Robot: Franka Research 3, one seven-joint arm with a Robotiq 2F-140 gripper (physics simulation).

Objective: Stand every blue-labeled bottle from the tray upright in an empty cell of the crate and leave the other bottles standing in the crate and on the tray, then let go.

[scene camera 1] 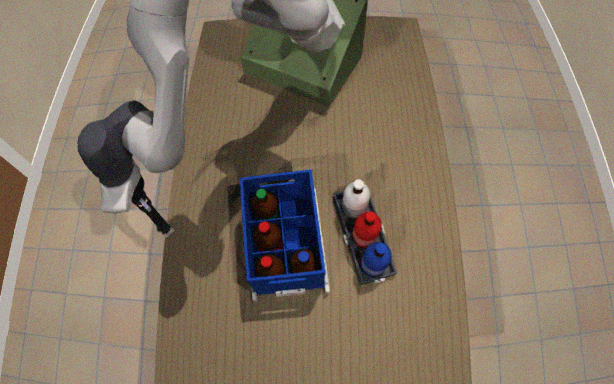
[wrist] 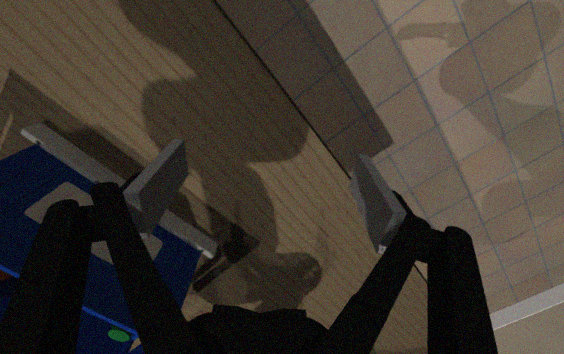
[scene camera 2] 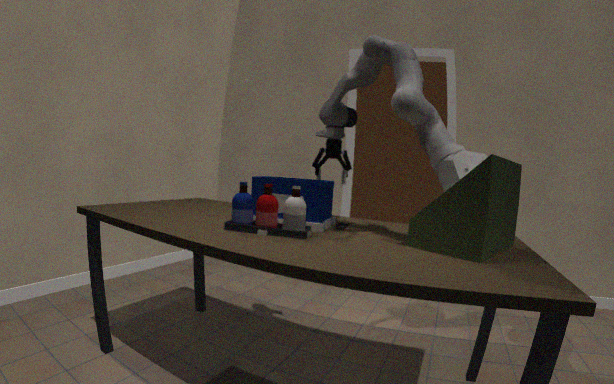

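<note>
A blue bottle (scene camera 1: 376,259) (scene camera 2: 242,206), a red bottle (scene camera 1: 367,230) (scene camera 2: 267,207) and a white bottle (scene camera 1: 356,199) (scene camera 2: 295,205) stand upright in the dark tray (scene camera 1: 354,255) (scene camera 2: 245,228). The blue crate (scene camera 1: 260,286) (scene camera 2: 320,197) (wrist: 20,185) has six cells. Its left column holds a green-capped bottle (scene camera 1: 264,204) and two red-capped brown bottles; a blue-capped brown bottle (scene camera 1: 303,262) stands in the near right cell. The far right and middle right cells are empty. My gripper (scene camera 1: 167,231) (scene camera 2: 331,177) (wrist: 270,164) is open and empty, raised beside the crate's left side, away from the tray.
The arm's green wedge base (scene camera 1: 295,75) (scene camera 2: 465,215) stands at the far end of the table in scene camera 1's view. The table's left edge lies near my gripper, with tiled floor beyond. The tray sits a little to the right of the crate.
</note>
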